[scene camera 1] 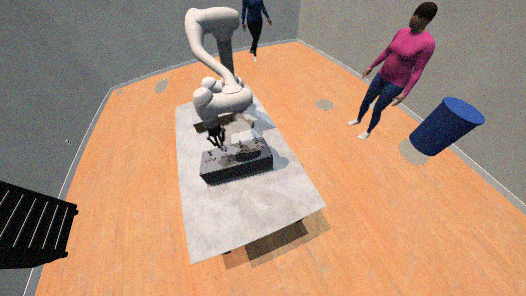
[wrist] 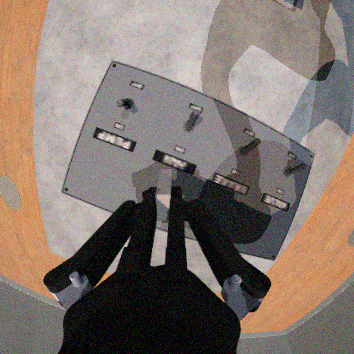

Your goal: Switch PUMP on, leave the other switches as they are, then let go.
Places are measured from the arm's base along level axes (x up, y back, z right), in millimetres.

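Pixels of known places: gripper, fingertip midpoint: (scene camera 1: 222, 149) (wrist: 166, 179).
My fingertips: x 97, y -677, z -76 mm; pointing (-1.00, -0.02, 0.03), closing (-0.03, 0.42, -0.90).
Ahead of a thing's pixels: the offset from my fingertips to its top centre. "spot": to the spot under its first point. Level surfaces: height alone.
The grey switch panel (scene camera 1: 237, 172) (wrist: 92, 167) is a dark-sided box on the table. Four levers stand in a row: a leftmost one @[spot: dx -82, dy +62, dz +110 mm] (wrist: 126, 104), a second @[spot: dx -79, dy +83, dz -5 mm] (wrist: 192, 120), a third @[spot: dx -81, dy +88, dz -121 mm] (wrist: 250, 146) and a rightmost one @[spot: dx -86, dy +97, dz -238 mm] (wrist: 294, 167). In the wrist view the leftmost lever looks short and almost end-on, and the other three look longer and slanted. Each has a dark name plate below it, but the lettering is too blurred to tell which is PUMP. My gripper (scene camera 1: 218, 145) (wrist: 166, 179) is shut and empty, pointing down over the panel's left half. Its exact height is unclear.
The panel stands on a pale grey table @[dx -194 mm] (scene camera 1: 250, 215) (wrist: 75, 40). A low brown box (scene camera 1: 201, 127) lies behind it, near the arm's base. Arm shadows cross the panel. A person in pink (scene camera 1: 405, 57), a blue barrel (scene camera 1: 445, 127) and another person (scene camera 1: 255, 25) are beyond the table.
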